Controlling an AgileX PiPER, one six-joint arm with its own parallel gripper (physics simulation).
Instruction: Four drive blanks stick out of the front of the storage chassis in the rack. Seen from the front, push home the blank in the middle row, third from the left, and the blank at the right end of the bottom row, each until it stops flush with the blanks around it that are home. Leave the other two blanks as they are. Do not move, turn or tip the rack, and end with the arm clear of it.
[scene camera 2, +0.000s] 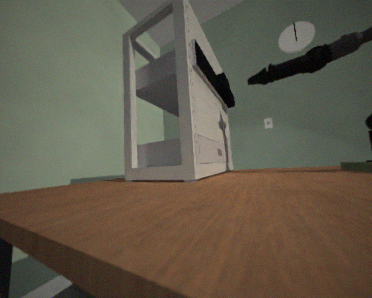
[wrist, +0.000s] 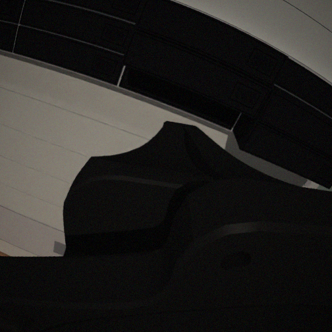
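The storage chassis (scene camera 2: 209, 67) is a dark band across the upper part of the white rack (scene camera 2: 188, 120) (wrist: 45, 110), with blanks jutting out near its far end. In the wrist view the middle-row blank third from left (wrist: 190, 72) stands proud, as does the one above it (wrist: 205, 37); the bottom-row slot beneath is recessed in shadow. The bottom-row right-end blank (wrist: 295, 152) juts over the lower edge, with the blank above it (wrist: 305, 115) also forward. My gripper (scene camera 2: 251, 81) (wrist: 175, 144) looks shut and empty, apart from the blanks in the scene view. Its body hides the lower right of the wrist view.
The rack stands upright on the wooden table (scene camera 2: 240, 230). A plain white panel front lies below the chassis. The arm (scene camera 2: 320, 57) reaches in from the upper right. A green object (scene camera 2: 356, 166) is at the table's far right. A clock (scene camera 2: 296, 36) and an outlet (scene camera 2: 268, 123) are on the wall.
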